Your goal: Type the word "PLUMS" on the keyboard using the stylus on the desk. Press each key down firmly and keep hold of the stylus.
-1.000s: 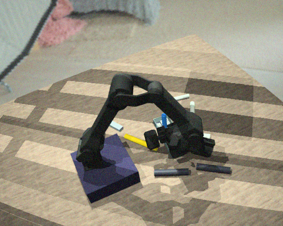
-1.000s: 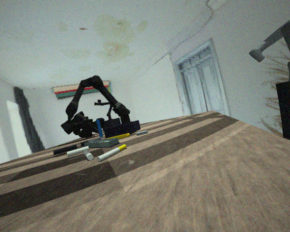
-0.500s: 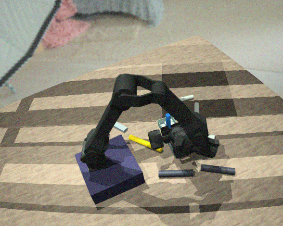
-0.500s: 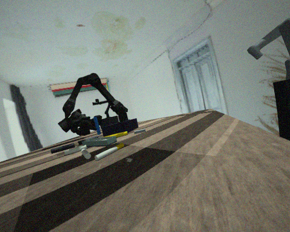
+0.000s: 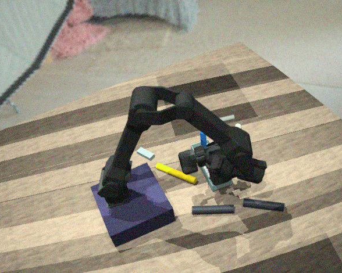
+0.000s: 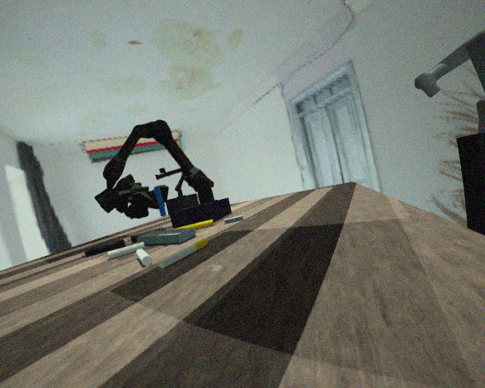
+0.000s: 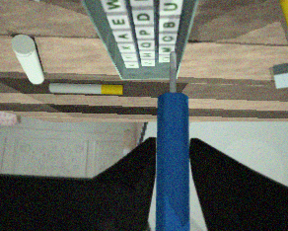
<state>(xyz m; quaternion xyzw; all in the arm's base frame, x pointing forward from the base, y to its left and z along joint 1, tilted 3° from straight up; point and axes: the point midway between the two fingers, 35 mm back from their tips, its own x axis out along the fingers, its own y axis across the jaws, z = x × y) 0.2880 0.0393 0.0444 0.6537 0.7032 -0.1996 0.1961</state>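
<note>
Now: gripper tip 90 mm past the yellow marker, 90 mm above it and 10 mm to the right of it. The rest, counted from my gripper tip: thin grey tip (50 mm below); then grey block (170 mm behind, 130 mm to the left, 100 mm below); then blue stylus (10 mm below).
</note>
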